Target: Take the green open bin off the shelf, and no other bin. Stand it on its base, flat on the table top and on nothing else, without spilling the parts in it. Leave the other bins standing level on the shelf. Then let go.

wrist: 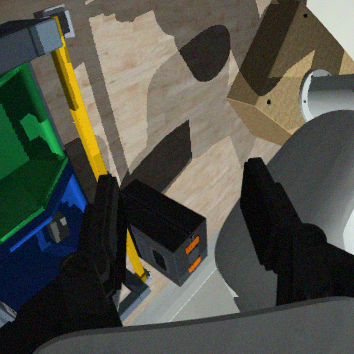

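Where they show: gripper, fingertip midpoint: (181, 188); arm's base, link origin: (317, 98).
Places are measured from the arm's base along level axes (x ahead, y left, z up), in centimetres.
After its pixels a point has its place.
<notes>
The green open bin (27, 192) @(x 57.0, y -4.2, z -8.7 cm) shows in part at the left edge of the wrist view, with its hollow inside facing the camera. The parts in it cannot be made out clearly. It is on the shelf (47, 39) @(x 53.7, y -16.2, z -5.6 cm), whose grey-blue frame and yellow rail (85, 130) @(x 50.8, y -7.9, z -7.6 cm) show. A blue bin (25, 275) @(x 60.2, y 7.7, z -11.8 cm) is right beside it, lower in the view, with a grey part (58, 228) @(x 54.5, y 4.2, z -11.7 cm) in it. My gripper (181, 188) @(x 54.0, y -10.2, z 5.8 cm) is open and empty. Its left finger is close to the yellow rail in the view, to the right of both bins. The gripper does not touch the green bin.
A dark box with two orange marks (167, 245) @(x 46.2, y 6.8, z -2.4 cm) stands on the wooden table top (125, 60) @(x 40.2, y -11.2, z -14.1 cm), seen between the fingers and beside the left one. A brown block (270, 112) @(x 12.9, y 1.4, z -5.6 cm) with the arm's light grey mount is at the upper right. The table's edge runs below the dark box.
</notes>
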